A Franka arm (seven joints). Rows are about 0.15 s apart.
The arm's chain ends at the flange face. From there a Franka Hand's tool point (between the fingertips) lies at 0.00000 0.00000 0.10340 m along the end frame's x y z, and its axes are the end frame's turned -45 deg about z.
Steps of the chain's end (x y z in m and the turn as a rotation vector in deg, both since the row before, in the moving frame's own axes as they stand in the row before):
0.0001, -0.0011, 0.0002, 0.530, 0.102, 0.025
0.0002, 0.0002, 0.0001, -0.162, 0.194, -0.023
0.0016, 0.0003, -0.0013, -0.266, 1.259, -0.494
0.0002, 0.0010, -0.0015, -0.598, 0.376, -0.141
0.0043, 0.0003, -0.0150, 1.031, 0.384, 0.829
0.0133, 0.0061, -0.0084, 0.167, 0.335, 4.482
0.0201, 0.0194, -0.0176, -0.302, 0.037, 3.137
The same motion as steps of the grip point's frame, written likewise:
0.0017, -0.0013, 0.0002, 0.303, 0.447, 0.025
0.0000, 0.0007, 0.0001, -0.252, 0.023, -0.023
0.0022, 0.0033, -0.0013, -1.078, 0.702, -0.494
-0.0008, 0.0021, -0.0015, -0.689, -0.157, -0.141
0.0046, 0.0024, -0.0150, 0.457, 1.001, 0.829
0.0057, 0.0140, -0.0084, -0.119, 0.355, 4.482
0.0001, 0.0284, -0.0176, -0.240, -0.187, 3.137

